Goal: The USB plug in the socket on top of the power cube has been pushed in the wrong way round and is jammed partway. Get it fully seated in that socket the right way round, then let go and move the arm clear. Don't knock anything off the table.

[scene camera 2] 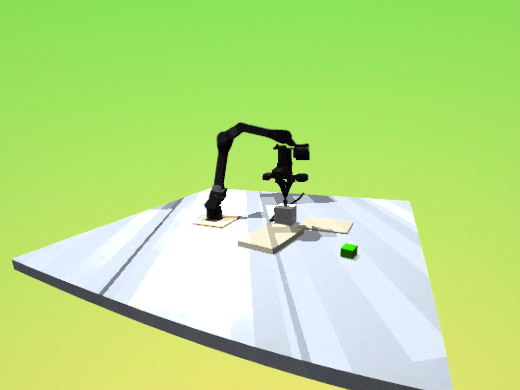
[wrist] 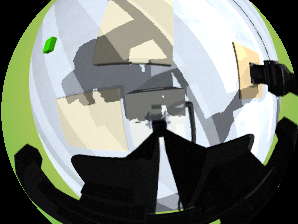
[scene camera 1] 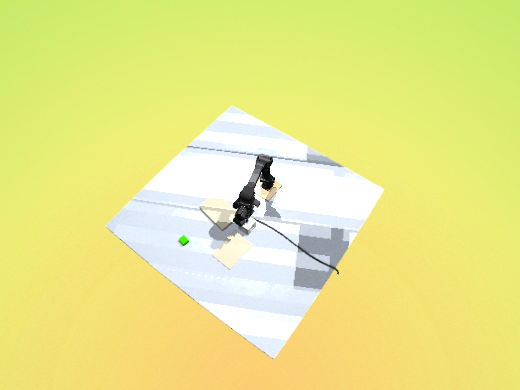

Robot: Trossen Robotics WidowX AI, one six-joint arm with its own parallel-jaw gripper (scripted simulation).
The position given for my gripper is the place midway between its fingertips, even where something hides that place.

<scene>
My gripper (scene camera 2: 285, 197) carries an usb plug. I also see a power cube (wrist: 139, 103).
My gripper shows as well in the wrist view (wrist: 160, 134).
</scene>
